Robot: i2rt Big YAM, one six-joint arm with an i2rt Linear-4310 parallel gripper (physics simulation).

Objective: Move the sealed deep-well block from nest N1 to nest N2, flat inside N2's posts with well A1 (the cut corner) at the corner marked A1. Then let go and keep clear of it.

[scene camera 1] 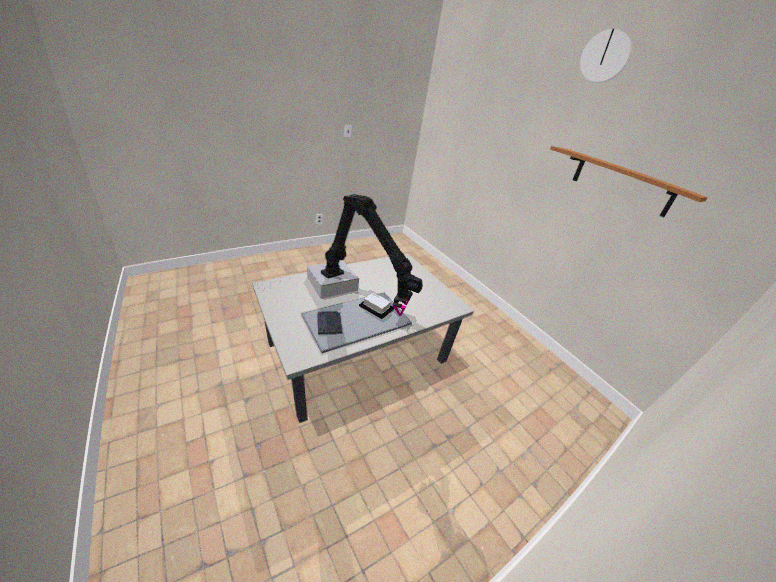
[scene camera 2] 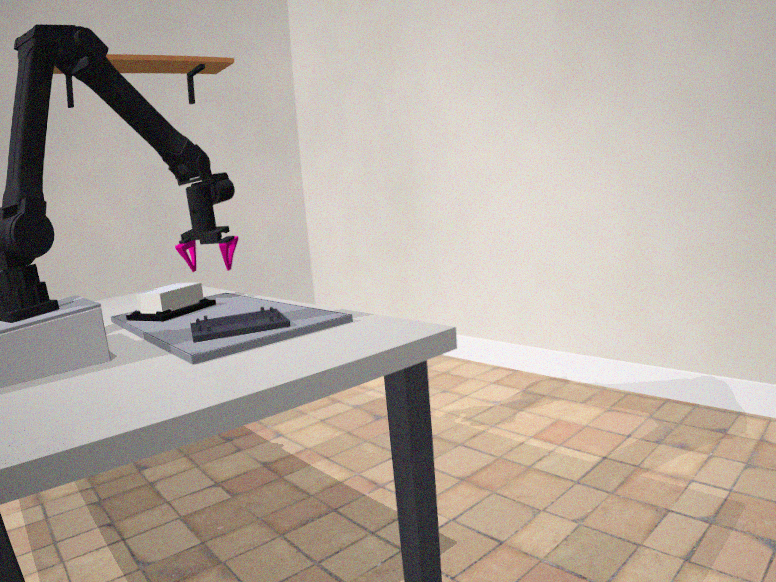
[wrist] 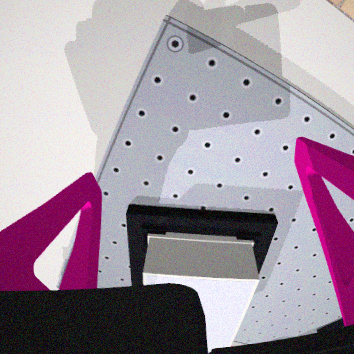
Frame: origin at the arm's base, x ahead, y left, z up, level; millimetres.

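Seen in the pictures: gripper, between the fingertips: (scene camera 1: pixel 402 310) (scene camera 2: pixel 211 270) (wrist: pixel 193 165); arm's base, origin of its link: (scene camera 1: pixel 332 273) (scene camera 2: pixel 27 314).
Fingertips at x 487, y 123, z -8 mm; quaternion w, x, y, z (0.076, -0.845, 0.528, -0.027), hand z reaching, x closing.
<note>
Pixels of each thing's top centre, then the offset from my fingertips to it. Level surfaces: height alone.
- sealed deep-well block, centre of its top: (wrist: pixel 192 320) (scene camera 2: pixel 168 288) (scene camera 1: pixel 377 300) dx -152, dy -47, dz -12 mm
- black nest N1, centre of its top: (wrist: pixel 193 286) (scene camera 2: pixel 170 304) (scene camera 1: pixel 376 305) dx -152, dy -47, dz -48 mm
- dark grey nest N2, centre of its top: (scene camera 2: pixel 236 315) (scene camera 1: pixel 329 320) dx -193, dy -341, dz -44 mm
- grey perforated plate, centre of its top: (wrist: pixel 321 288) (scene camera 2: pixel 212 315) (scene camera 1: pixel 357 317) dx -144, dy -194, dz -65 mm
- table, height of its surface: dz -78 mm
The sealed deep-well block (scene camera 1: pixel 377 301) (scene camera 2: pixel 172 298) (wrist: pixel 225 297), a white box with a pale top, sits in the black nest N1 (scene camera 2: pixel 203 305) (wrist: pixel 200 217). The dark grey nest N2 (scene camera 1: pixel 329 323) (scene camera 2: pixel 241 325) holds no block, and small posts stand up at its ends. My gripper (scene camera 1: pixel 401 309) (scene camera 2: pixel 211 270) (wrist: pixel 193 165) is open and empty. It hangs above the plate, higher than the block and off toward one end of N1. In the wrist view the magenta fingers stand wide apart, either side of the block. The cut corner and the A1 mark cannot be made out.
Both nests stand on a grey perforated plate (scene camera 1: pixel 365 332) (scene camera 2: pixel 322 316) (wrist: pixel 237 145) on the table (scene camera 1: pixel 282 332) (scene camera 2: pixel 313 363). The arm's base stands on a grey box (scene camera 1: pixel 338 288) (scene camera 2: pixel 56 344) at the table's back. The arm's shadow falls across the plate.
</note>
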